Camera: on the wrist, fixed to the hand. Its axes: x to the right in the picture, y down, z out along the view.
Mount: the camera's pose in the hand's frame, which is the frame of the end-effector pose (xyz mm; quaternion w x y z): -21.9 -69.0 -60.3 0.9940 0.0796 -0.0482 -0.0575
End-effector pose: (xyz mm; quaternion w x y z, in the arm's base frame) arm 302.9 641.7 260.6 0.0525 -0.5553 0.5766 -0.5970
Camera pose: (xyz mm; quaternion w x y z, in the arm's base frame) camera 307.4 717.8 315.9 0.0899 -0.6097 0.4912 -0.6156
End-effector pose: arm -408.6 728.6 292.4 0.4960 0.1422 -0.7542 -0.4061
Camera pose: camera -359.3 670.2 237.3 0.4220 0.2046 -0.7977 -0.3790
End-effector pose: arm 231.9 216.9 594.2 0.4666 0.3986 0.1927 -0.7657
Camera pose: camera 203.4 303.2 569.5 0.3973 0.3854 0.1310 -0.8225
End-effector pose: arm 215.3 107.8 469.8 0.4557 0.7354 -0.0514 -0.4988
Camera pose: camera 225.3 196.7 440.3 0.3633 0.7462 -0.0705 -0.5534
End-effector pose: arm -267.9 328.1 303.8 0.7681 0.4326 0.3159 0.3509
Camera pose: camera -309.3 310.8 220.9 0.7644 0.4899 0.3298 0.2586
